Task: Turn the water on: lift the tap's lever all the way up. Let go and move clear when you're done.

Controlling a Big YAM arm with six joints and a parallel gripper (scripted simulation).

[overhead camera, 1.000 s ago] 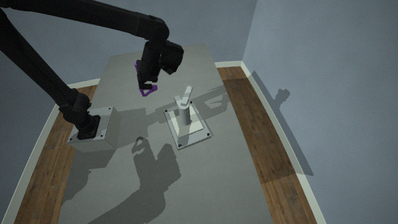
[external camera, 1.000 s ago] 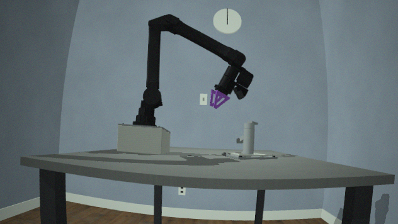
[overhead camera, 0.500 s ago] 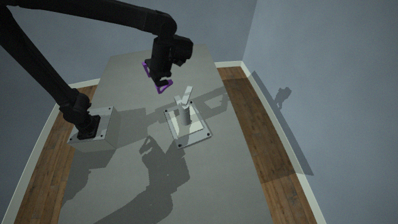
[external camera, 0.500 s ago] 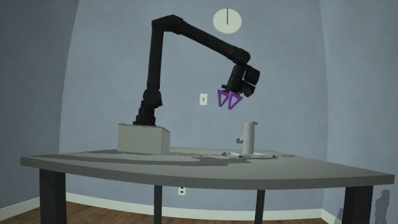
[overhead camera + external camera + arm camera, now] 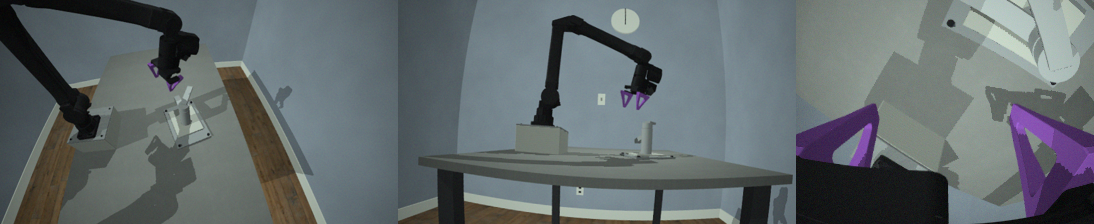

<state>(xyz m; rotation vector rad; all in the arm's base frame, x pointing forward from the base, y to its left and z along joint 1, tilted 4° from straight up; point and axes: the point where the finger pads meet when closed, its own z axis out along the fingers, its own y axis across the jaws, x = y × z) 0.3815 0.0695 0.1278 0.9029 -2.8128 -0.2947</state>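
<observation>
Now: the lever 90 mm ahead of my hand, 70 mm below it and 20 mm to the right of it. The rest, counted from my hand: tap: 130 mm below, 70 mm ahead, 50 mm to the right.
</observation>
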